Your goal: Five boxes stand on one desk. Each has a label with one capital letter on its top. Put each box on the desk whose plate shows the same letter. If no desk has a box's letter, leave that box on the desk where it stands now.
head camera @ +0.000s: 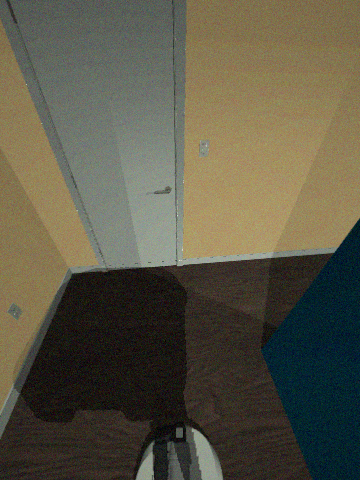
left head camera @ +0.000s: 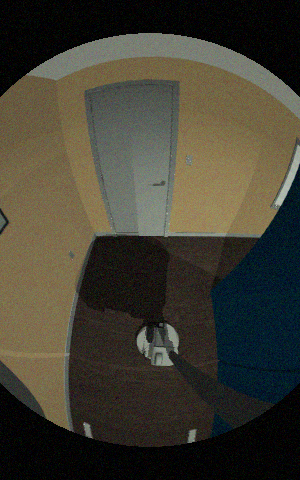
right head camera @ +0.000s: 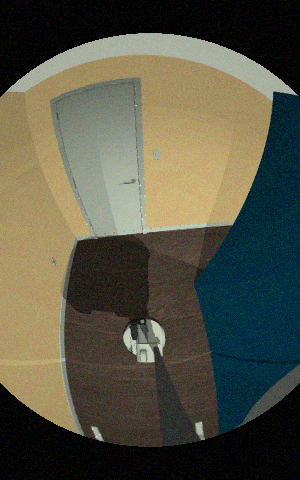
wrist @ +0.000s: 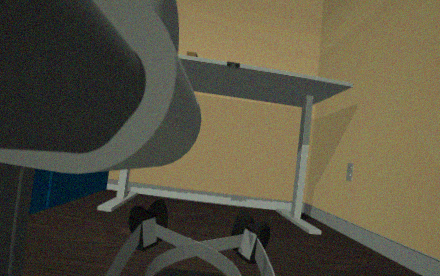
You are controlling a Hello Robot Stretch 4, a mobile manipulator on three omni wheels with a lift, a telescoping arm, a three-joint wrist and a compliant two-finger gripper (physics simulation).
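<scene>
In the wrist view a desk (wrist: 250, 84) with a grey top and white legs stands against the yellow wall, seen from below its top. A small brown thing (wrist: 192, 54) and a small dark thing (wrist: 233, 64) show at its edge; their kind and any letters cannot be read. My gripper (wrist: 200, 221) is open and empty, with its two dark fingertips wide apart, low in the wrist view and away from the desk. No label or plate letter is readable.
A grey door (head camera: 145, 215) (left head camera: 150, 200) (right head camera: 120, 200) stands ahead in the yellow wall. A tall blue partition (head camera: 320, 360) (left head camera: 260, 320) (right head camera: 245, 300) is close on the right; part of it (wrist: 70, 190) shows in the wrist view. A dark shadow lies on the floor.
</scene>
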